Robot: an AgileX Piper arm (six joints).
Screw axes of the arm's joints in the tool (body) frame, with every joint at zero. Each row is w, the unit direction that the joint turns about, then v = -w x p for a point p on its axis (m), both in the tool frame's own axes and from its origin. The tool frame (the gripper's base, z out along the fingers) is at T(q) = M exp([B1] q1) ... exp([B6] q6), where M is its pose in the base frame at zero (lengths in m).
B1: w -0.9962 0 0.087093 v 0 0.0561 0
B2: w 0 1 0 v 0.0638 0 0.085
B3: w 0 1 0 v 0.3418 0 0.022
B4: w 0 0 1 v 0 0 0
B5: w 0 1 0 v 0.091 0 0
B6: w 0 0 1 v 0 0 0
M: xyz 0.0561 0 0.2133 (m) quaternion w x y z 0.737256 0 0.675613 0
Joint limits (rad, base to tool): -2.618..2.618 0..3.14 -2.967..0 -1.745..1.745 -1.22..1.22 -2.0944..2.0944
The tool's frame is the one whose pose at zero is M.
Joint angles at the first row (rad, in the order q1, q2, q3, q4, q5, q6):
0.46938 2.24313 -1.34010 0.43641 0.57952 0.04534
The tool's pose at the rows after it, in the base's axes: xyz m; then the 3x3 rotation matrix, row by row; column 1 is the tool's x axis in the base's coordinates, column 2 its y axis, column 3 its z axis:
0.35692 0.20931 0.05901; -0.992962 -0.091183 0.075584; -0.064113 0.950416 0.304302; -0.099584 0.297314 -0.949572
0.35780 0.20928 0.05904; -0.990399 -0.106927 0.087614; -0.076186 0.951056 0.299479; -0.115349 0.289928 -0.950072
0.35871 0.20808 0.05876; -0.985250 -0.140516 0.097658; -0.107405 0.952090 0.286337; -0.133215 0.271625 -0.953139
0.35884 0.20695 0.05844; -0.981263 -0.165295 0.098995; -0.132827 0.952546 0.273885; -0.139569 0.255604 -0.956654
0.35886 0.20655 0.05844; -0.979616 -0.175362 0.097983; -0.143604 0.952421 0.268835; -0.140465 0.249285 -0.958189
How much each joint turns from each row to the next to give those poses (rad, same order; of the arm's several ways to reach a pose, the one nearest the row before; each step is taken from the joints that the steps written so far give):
0.00923 0.01781 0.00001 0.01541 -0.01035 -0.00880
0.00117 -0.00018 -0.00002 -0.01222 -0.01149 -0.00487
0.00000 -0.00002 0.00003 -0.02817 -0.00797 -0.01141
0.00000 0.00003 -0.00005 -0.02484 0.00091 -0.00533
0.00000 -0.00001 -0.00074 -0.00999 0.00267 -0.00212

